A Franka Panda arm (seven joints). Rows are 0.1 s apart.
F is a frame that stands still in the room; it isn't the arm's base.
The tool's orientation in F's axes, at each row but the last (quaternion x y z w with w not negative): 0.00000 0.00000 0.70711 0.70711; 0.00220 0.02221 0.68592 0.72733; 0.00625 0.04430 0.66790 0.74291; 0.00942 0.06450 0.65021 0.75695; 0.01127 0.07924 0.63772 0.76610; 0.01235 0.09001 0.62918 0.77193; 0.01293 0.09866 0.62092 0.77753
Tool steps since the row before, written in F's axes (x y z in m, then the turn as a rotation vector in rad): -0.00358 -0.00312 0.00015 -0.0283 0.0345 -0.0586; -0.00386 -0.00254 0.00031 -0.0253 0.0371 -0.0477; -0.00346 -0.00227 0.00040 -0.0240 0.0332 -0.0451; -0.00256 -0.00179 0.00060 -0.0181 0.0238 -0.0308; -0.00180 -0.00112 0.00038 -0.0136 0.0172 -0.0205; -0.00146 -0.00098 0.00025 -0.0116 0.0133 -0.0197; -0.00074 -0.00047 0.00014 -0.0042 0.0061 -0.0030
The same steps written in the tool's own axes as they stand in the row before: -0.00312 0.00358 0.00015 0.0345 0.0283 -0.0586; -0.00277 0.00371 0.00010 0.0370 0.0258 -0.0475; -0.00264 0.00321 0.00003 0.0331 0.0243 -0.0450; -0.00219 0.00230 0.00019 0.0234 0.0184 -0.0309; -0.00145 0.00159 0.00004 0.0167 0.0140 -0.0206; -0.00127 0.00124 -0.00007 0.0132 0.0114 -0.0199; -0.00063 0.00063 -0.00004 0.0054 0.0050 -0.0030
